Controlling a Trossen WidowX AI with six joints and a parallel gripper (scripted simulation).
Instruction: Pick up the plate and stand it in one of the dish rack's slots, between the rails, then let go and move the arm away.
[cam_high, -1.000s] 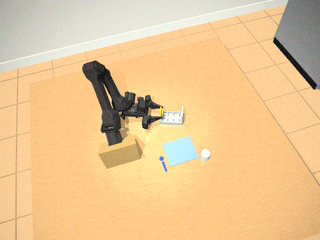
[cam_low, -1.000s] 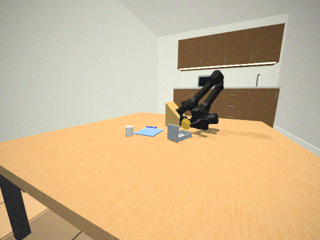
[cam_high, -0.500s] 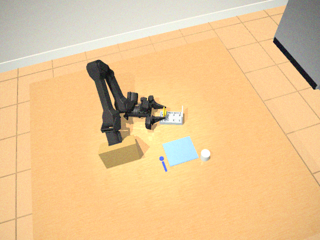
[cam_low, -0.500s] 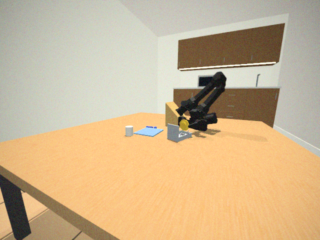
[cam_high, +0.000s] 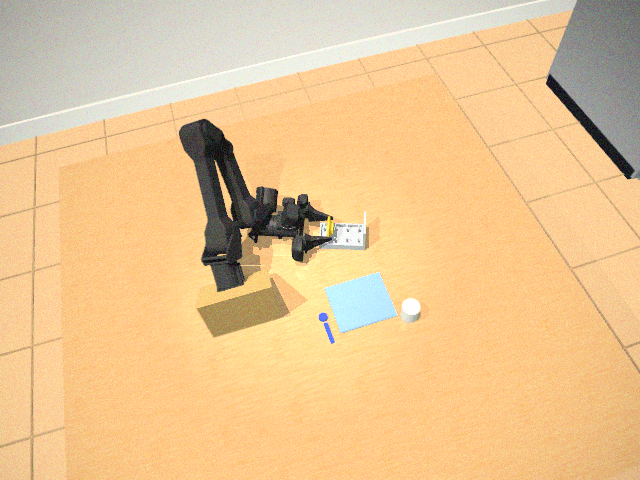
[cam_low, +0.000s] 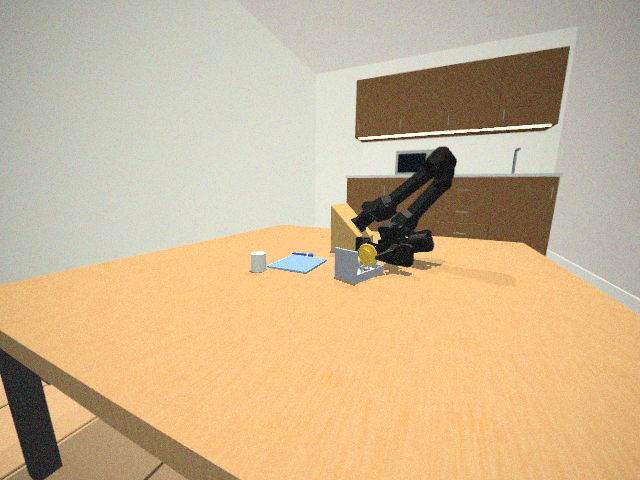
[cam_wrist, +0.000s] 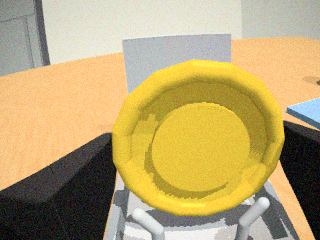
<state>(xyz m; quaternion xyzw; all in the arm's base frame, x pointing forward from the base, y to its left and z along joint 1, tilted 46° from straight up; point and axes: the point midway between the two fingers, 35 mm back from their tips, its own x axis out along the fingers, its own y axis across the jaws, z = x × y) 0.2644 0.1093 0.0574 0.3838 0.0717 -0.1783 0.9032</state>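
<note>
My gripper tip is now 10 mm past the yellow plate. Round my gripper tip: grey dish rack (20 mm ahead, 10 mm to the right, 30 mm below); then light blue mat (210 mm to the right, 50 mm below); then blue spoon (100 mm behind, 240 mm to the right, 50 mm below).
</note>
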